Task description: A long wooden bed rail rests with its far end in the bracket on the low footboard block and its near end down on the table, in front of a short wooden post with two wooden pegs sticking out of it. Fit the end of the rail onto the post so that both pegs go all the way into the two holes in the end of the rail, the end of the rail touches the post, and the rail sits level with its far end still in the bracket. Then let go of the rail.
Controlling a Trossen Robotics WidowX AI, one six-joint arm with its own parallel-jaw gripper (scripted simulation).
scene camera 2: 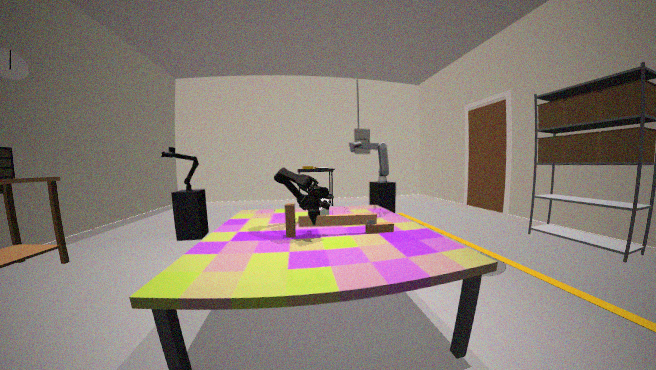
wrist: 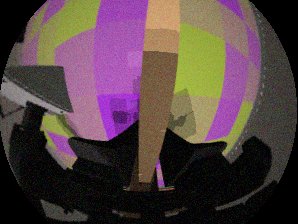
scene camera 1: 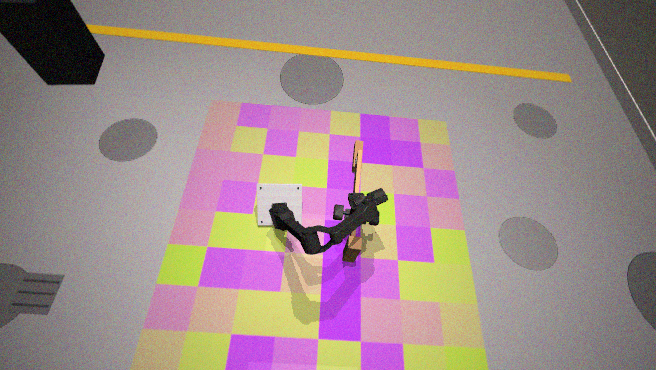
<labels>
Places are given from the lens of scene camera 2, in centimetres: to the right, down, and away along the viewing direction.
wooden rail (scene camera 2: 353, 219): 14, 19, 109
</labels>
